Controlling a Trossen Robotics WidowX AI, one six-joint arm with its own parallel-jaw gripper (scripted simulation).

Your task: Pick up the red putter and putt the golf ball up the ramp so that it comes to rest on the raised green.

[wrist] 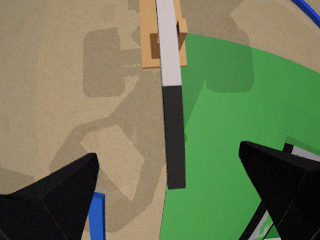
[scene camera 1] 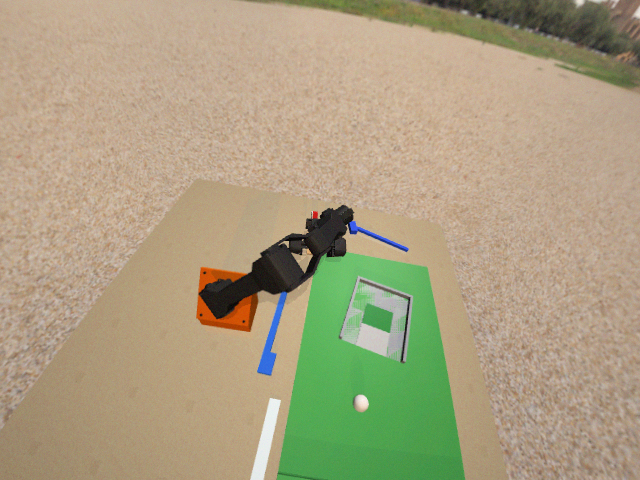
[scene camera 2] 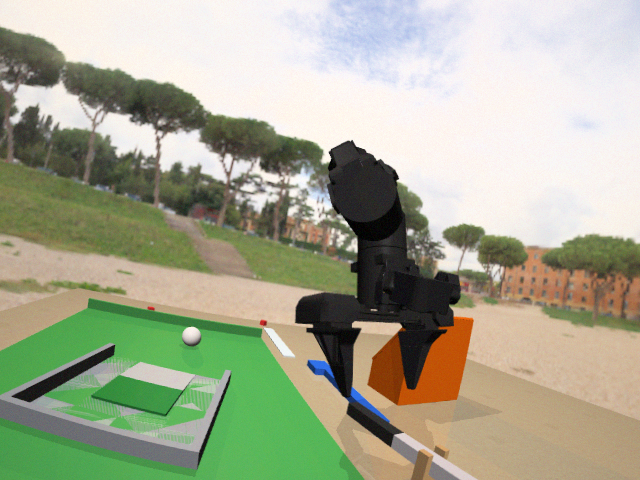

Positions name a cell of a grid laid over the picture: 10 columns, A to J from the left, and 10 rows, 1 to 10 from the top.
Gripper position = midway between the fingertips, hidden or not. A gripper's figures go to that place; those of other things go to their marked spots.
The gripper (wrist: F7): 10 cm from the lens. A green mat (wrist: H4): 21 cm from the lens.
